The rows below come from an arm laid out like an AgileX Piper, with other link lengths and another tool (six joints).
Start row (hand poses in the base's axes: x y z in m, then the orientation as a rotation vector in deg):
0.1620 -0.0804 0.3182 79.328 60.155 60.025
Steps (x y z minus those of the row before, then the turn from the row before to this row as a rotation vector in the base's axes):
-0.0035 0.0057 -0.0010 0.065 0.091 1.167
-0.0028 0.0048 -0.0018 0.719 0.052 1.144
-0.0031 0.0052 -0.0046 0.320 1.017 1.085
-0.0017 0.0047 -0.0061 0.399 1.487 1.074
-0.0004 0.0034 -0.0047 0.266 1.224 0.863
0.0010 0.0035 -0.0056 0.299 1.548 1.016
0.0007 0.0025 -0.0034 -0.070 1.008 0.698
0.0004 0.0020 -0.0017 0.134 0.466 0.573
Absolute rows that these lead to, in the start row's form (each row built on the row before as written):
0.1585 -0.0747 0.3172 78.975 61.119 60.864
0.1557 -0.0699 0.3154 79.119 61.774 62.145
0.1526 -0.0647 0.3108 79.618 63.244 62.549
0.1509 -0.0600 0.3047 80.498 65.016 62.716
0.1505 -0.0566 0.3000 81.178 66.487 62.786
0.1515 -0.0531 0.2944 82.036 68.306 62.784
0.1522 -0.0506 0.2910 82.371 69.628 62.605
0.1526 -0.0486 0.2893 82.534 70.386 62.815

